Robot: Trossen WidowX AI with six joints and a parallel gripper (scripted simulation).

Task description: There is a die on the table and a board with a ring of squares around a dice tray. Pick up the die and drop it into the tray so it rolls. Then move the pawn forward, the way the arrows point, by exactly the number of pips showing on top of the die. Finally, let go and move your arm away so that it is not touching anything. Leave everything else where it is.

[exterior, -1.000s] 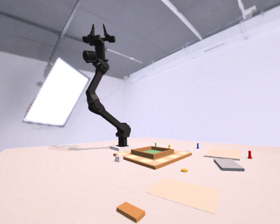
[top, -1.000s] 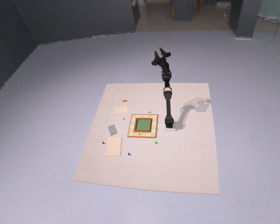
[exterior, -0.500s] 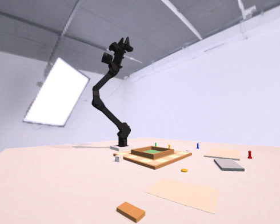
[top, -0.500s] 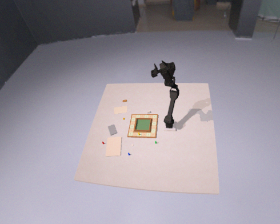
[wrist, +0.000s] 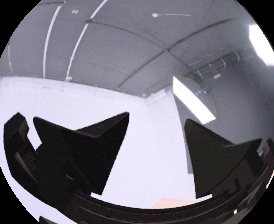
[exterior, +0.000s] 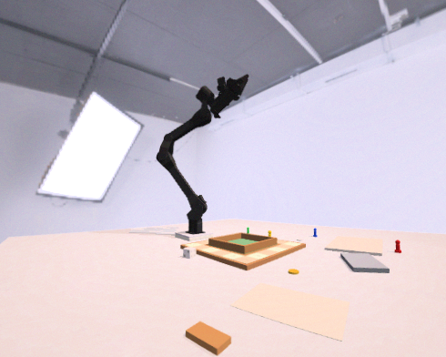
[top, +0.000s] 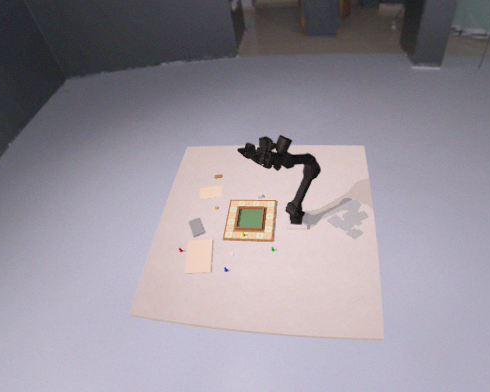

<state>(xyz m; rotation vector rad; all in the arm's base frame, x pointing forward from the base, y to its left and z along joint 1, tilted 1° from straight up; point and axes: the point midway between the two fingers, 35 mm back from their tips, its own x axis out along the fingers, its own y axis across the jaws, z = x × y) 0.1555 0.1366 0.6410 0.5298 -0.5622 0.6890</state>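
The white die is 5 cm ahead of my gripper tip, 31 cm to the right of it and 67 cm below it. Round my gripper tip: yellow pawn 10 cm ahead, 2 cm to the right, 65 cm below; blue pawn 15 cm ahead, 21 cm to the left, 66 cm below; green pawn 8 cm behind, 5 cm to the left, 66 cm below.
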